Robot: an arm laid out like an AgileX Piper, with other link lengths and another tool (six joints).
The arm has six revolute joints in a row. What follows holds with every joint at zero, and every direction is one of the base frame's.
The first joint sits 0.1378 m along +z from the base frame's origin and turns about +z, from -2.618 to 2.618 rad.
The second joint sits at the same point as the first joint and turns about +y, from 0 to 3.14 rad.
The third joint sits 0.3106 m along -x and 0.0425 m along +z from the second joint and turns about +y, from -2.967 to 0 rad.
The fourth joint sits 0.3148 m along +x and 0.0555 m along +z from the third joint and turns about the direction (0.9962, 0, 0.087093), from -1.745 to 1.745 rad.
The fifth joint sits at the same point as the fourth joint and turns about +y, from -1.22 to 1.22 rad.
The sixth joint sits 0.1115 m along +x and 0.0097 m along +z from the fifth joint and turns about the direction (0.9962, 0, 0.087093), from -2.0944 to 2.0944 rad.
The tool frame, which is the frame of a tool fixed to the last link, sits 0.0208 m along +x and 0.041 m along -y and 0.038 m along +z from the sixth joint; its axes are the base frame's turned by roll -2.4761, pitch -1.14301 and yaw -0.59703 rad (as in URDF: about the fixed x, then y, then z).
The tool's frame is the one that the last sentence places.
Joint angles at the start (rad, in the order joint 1, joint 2, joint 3, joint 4, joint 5, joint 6):
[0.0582, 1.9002, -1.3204, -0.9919, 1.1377, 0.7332]
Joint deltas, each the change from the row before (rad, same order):
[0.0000, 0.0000, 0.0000, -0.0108, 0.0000, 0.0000]
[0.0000, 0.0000, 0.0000, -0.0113, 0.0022, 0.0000]
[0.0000, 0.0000, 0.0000, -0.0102, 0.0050, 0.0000]
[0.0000, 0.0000, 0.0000, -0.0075, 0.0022, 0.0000]
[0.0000, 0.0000, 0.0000, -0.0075, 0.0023, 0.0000]
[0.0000, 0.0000, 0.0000, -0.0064, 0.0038, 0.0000]
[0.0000, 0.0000, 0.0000, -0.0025, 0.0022, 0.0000]
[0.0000, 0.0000, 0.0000, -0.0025, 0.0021, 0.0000]
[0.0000, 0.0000, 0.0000, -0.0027, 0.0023, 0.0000]
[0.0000, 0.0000, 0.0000, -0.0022, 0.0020, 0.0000]
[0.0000, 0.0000, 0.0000, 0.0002, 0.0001, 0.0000]
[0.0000, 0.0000, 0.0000, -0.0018, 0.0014, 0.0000]
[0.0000, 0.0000, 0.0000, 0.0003, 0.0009, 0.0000]
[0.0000, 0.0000, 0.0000, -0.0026, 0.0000, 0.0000]
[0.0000, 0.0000, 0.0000, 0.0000, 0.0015, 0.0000]
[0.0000, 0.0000, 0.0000, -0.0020, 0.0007, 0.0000]
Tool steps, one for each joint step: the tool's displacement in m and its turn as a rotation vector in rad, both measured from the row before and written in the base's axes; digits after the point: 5 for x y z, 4 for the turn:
[0.00069, -0.00019, 0.00127, -0.0095, -0.0006, 0.0051]
[0.00046, -0.00030, 0.00140, -0.0109, 0.0005, 0.0037]
[0.00006, -0.00042, 0.00137, -0.0111, 0.0020, 0.0011]
[0.00022, -0.00022, 0.00096, -0.0076, 0.0007, 0.0019]
[0.00021, -0.00022, 0.00097, -0.0076, 0.0007, 0.0018]
[-0.00004, -0.00028, 0.00089, -0.0073, 0.0015, 0.0001]
[-0.00010, -0.00015, 0.00037, -0.0032, 0.0009, -0.0005]
[-0.00009, -0.00014, 0.00037, -0.0031, 0.0009, -0.0004]
[-0.00010, -0.00015, 0.00040, -0.0034, 0.0009, -0.0005]
[-0.00010, -0.00013, 0.00033, -0.0028, 0.0008, -0.0005]
[-0.00002, 0.00000, -0.00002, 0.0001, 0.0001, -0.0002]
[-0.00005, -0.00009, 0.00027, -0.0022, 0.0006, -0.0002]
[-0.00013, -0.00004, 0.00000, -0.0001, 0.0004, -0.0008]
[0.00017, -0.00003, 0.00031, -0.0023, -0.0001, 0.0012]
[-0.00018, -0.00008, 0.00005, -0.0007, 0.0007, -0.0012]
[0.00005, -0.00006, 0.00027, -0.0021, 0.0002, 0.0004]

